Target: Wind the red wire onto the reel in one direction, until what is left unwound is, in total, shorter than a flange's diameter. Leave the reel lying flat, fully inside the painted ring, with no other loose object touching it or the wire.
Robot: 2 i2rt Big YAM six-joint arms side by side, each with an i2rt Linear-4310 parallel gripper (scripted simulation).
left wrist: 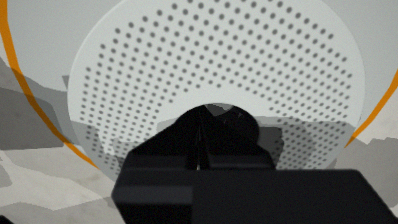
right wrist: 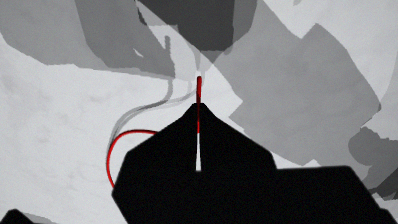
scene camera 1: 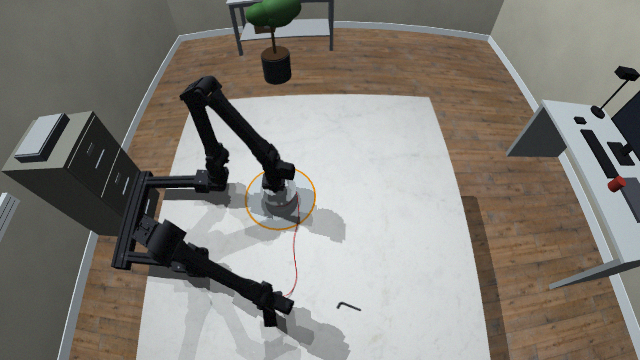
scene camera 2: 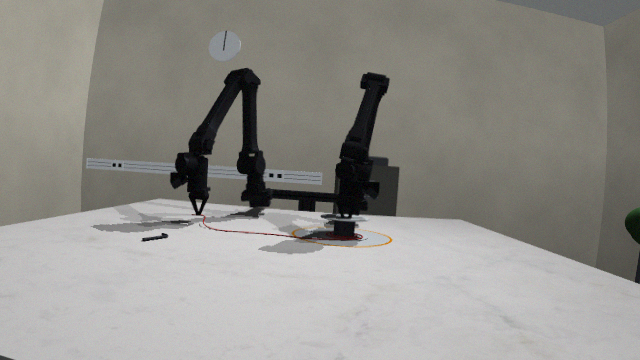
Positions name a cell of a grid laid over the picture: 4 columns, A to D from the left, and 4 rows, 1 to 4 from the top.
Note:
In view: the left gripper (left wrist: B2), the right gripper (right wrist: B2) and a reel (left wrist: C2).
The right wrist view misses the reel: it is out of frame.

